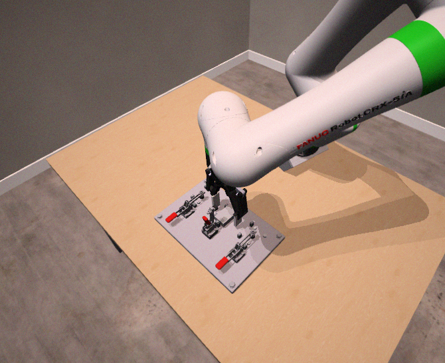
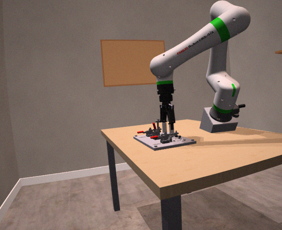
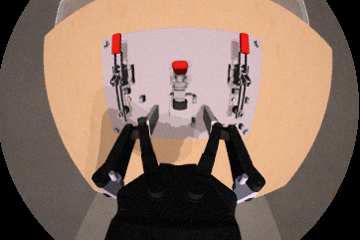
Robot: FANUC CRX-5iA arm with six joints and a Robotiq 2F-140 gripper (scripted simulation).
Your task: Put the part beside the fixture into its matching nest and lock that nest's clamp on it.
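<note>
My gripper is now 3 cm above the grey part. Round my hand: grey fixture plate: 4 cm ahead, 1 cm to the left, 5 cm below; clamp: 6 cm ahead, 12 cm to the left, 1 cm below.
</note>
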